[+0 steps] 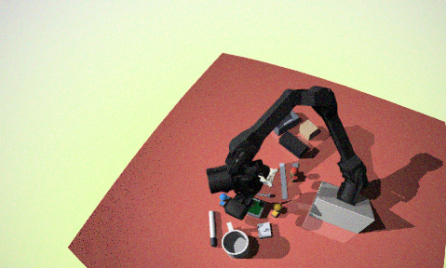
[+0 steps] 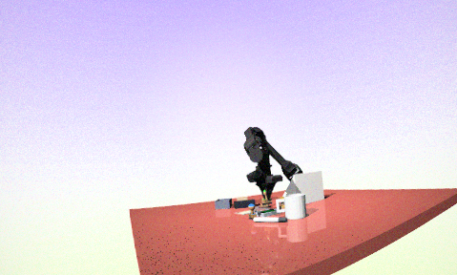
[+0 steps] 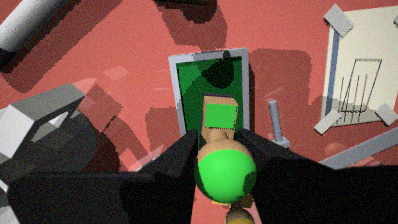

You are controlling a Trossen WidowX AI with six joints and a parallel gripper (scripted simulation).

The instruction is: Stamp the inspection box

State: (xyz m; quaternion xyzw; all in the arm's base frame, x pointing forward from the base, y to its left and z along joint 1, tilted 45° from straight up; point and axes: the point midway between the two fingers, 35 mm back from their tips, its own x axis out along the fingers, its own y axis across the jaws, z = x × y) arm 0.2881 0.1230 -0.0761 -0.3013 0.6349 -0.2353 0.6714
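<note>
My gripper tip is now 6 cm above the green ink pad. Round my gripper tip: green stamp: right at my gripper tip; then yellow stamp: 9 cm behind, 5 cm below, 3 cm to the right; then blue-topped stamp: 9 cm ahead, 5 cm below, 3 cm to the left.
</note>
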